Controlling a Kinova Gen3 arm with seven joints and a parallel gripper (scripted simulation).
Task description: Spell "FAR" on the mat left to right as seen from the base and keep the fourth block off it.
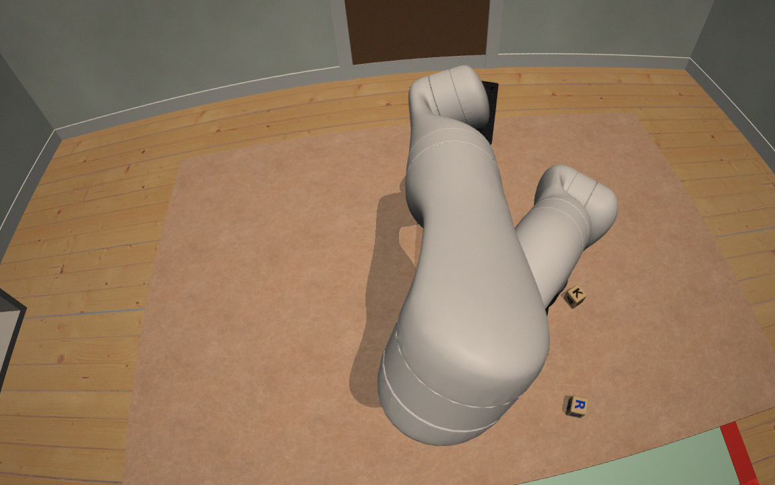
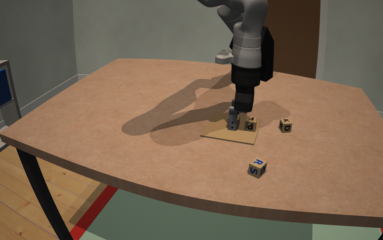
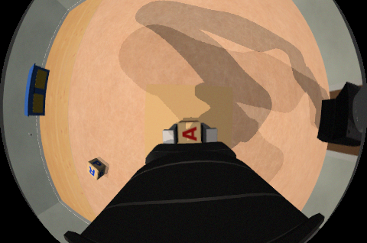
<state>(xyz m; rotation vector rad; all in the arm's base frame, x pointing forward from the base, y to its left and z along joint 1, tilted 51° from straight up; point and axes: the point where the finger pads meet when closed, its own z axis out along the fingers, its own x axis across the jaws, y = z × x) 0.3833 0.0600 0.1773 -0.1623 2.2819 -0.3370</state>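
The tan mat lies 2 cm below my hand. Also, from my hand: F block 5 cm to the left; R block 18 cm ahead, 9 cm to the left, 1 cm below; K block 3 cm behind, 15 cm to the left, 1 cm below.
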